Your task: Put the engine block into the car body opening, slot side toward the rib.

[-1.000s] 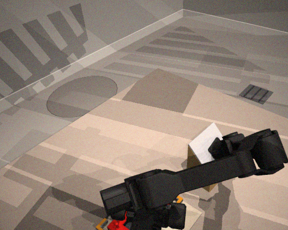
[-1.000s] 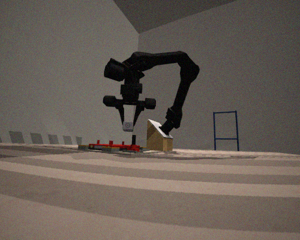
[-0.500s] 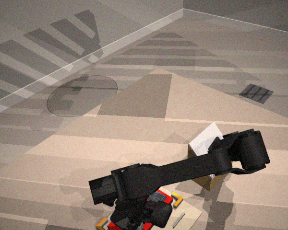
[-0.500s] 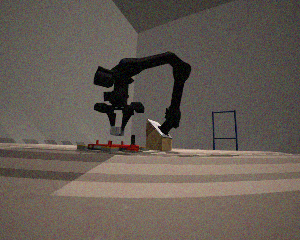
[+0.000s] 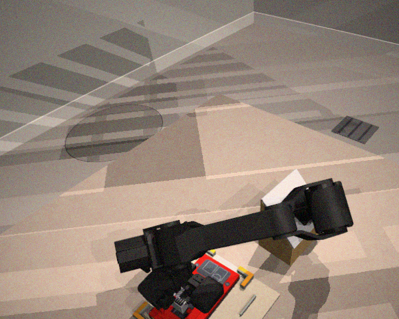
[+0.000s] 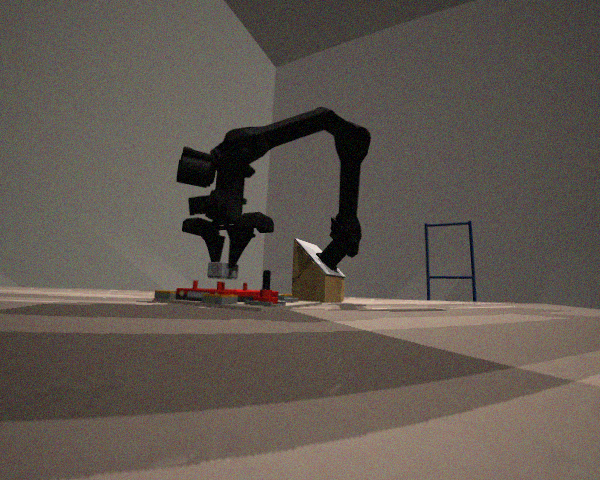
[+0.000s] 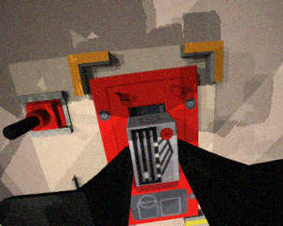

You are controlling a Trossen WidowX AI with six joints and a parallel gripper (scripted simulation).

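Now: the engine block 1 cm below my gripper tip.
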